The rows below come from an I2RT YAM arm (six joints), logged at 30 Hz.
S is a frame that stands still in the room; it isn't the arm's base.
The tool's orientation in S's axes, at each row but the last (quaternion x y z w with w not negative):
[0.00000 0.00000 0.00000 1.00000]
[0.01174 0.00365 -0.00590 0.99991]
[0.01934 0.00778 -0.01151 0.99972]
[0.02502 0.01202 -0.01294 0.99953]
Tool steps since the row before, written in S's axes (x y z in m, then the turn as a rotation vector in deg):
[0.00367 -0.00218 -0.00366 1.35 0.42 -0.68]
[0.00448 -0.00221 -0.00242 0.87 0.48 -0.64]
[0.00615 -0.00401 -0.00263 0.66 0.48 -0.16]
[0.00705 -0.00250 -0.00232 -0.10 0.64 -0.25]
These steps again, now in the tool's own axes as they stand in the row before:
[0.00367 -0.00218 -0.00366 1.35 0.42 -0.68]
[0.00452 -0.00221 -0.00234 0.87 0.48 -0.64]
[0.00628 -0.00396 -0.00238 0.65 0.49 -0.17]
[0.00717 -0.00242 -0.00203 -0.11 0.62 -0.28]

